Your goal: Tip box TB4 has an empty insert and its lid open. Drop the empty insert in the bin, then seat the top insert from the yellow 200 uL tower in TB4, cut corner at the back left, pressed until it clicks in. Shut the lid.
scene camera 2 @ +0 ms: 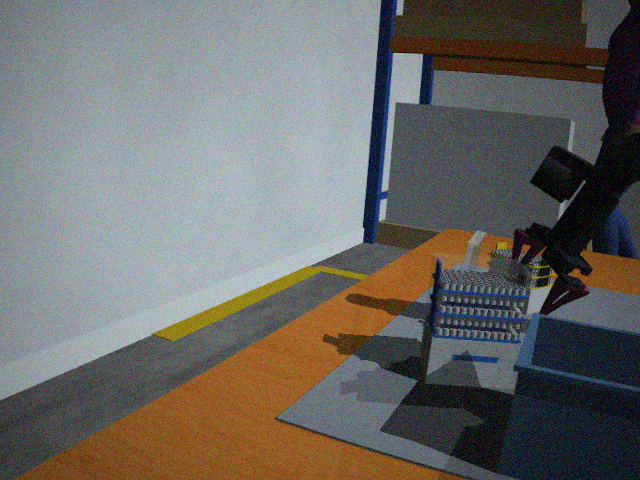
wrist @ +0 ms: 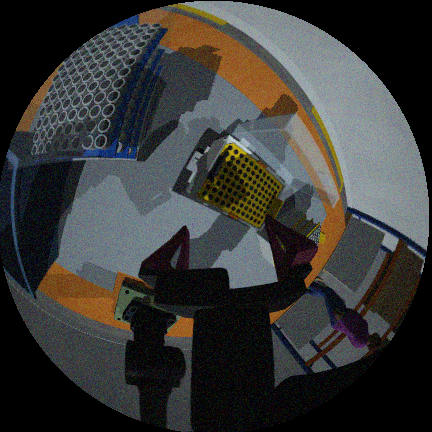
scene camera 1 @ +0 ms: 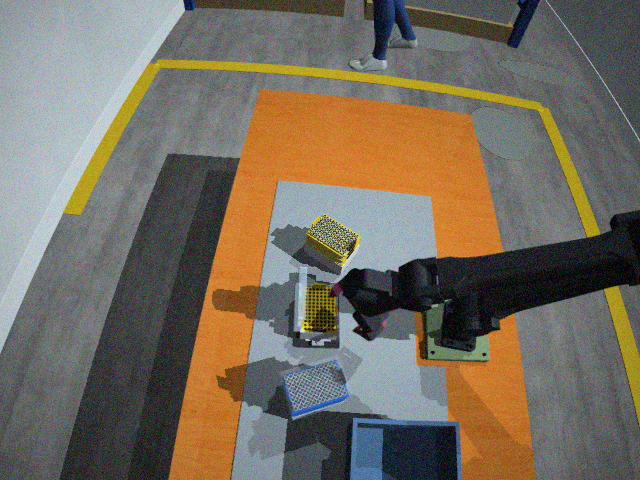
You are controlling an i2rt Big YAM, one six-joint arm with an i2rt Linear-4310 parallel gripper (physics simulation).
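Note:
The yellow empty insert [scene camera 1: 324,304] [wrist: 245,185] sits in tip box TB4, its holes bare. TB4's clear lid [scene camera 1: 302,302] [scene camera 2: 473,250] [wrist: 312,155] stands open on the side away from the arm. The yellow tower [scene camera 1: 333,237] [wrist: 315,234], topped by a tip-filled insert, stands behind TB4; in scene camera 2 it is partly hidden. My gripper [scene camera 1: 349,311] [scene camera 2: 528,295] [wrist: 225,223] is open and empty, above and to the arm's side of TB4, with one fingertip near the insert's back right corner in scene camera 1. The blue bin [scene camera 1: 405,423] [scene camera 2: 578,377] [wrist: 14,215] stands at the front right.
A blue tip tower [scene camera 1: 315,387] [scene camera 2: 480,310] [wrist: 90,90] stands in front of TB4, left of the bin. The green arm base plate [scene camera 1: 434,355] [wrist: 121,302] is to the right. A grey mat [scene camera 1: 392,217] lies on the orange table. A person [scene camera 1: 383,36] stands beyond the table.

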